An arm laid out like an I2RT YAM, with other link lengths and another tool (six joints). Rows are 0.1 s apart.
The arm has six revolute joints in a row. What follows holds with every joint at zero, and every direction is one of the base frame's. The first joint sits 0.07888 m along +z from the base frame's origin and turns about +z. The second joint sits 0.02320 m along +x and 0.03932 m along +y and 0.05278 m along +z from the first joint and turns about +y. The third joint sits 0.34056 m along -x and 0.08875 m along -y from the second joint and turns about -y. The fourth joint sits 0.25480 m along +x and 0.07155 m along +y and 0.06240 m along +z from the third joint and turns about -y. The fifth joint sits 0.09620 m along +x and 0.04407 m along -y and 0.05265 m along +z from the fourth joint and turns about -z. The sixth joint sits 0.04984 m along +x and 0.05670 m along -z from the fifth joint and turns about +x. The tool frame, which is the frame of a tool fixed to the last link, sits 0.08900 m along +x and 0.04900 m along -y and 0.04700 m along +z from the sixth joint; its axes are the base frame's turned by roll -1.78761, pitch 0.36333 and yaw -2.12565 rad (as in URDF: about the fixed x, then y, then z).
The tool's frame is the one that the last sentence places.
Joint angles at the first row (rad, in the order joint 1, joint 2, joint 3, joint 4, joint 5, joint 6):
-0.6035 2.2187 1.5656 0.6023 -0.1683 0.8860
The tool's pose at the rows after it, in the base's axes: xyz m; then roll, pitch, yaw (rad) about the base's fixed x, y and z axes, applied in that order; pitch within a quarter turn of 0, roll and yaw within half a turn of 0:
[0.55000 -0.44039 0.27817 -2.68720 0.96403 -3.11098]
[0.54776 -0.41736 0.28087 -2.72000 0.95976 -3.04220]
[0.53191 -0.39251 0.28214 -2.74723 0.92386 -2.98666]
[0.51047 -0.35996 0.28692 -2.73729 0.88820 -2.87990]
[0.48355 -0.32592 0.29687 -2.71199 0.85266 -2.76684]
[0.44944 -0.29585 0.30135 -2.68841 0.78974 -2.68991]
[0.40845 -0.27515 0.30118 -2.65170 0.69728 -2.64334]
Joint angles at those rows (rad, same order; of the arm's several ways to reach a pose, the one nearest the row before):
-0.5968 2.1800 1.5074 0.6300 -0.2349 0.8871
-0.5910 2.1261 1.4383 0.6326 -0.3252 0.8952
-0.5906 2.0409 1.3397 0.6017 -0.4013 0.8765
-0.5890 1.9337 1.2195 0.5744 -0.4944 0.8308
-0.5886 1.8088 1.1075 0.5211 -0.5805 0.7698
-0.5913 1.6746 1.0063 0.4170 -0.6281 0.6803
-0.6074 1.5391 0.9221 0.2713 -0.6366 0.5549

